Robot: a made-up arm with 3 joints.
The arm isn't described. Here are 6 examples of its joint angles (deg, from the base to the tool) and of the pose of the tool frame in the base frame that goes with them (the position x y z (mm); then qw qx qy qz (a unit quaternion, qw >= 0)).
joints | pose
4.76 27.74 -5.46 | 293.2 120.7 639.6 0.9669 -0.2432 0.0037 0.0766
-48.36 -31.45 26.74 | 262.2 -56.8 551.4 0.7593 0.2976 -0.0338 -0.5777
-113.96 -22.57 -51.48 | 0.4 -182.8 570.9 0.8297 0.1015 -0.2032 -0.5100
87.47 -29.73 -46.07 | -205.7 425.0 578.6 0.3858 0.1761 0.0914 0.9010
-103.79 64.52 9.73 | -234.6 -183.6 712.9 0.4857 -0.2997 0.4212 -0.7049
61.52 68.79 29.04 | 209.5 379.3 819.2 0.7700 -0.4365 -0.4178 0.2049
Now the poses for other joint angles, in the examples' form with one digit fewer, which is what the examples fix.
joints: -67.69 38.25 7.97
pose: 13 -215 644 0.756 -0.235 0.187 -0.582
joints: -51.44 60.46 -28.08
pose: 89 -160 680 0.859 -0.346 0.330 -0.181
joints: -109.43 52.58 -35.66
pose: -198 -132 626 0.733 -0.056 0.426 -0.527
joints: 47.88 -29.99 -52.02
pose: 8 460 602 0.622 0.220 -0.009 0.752
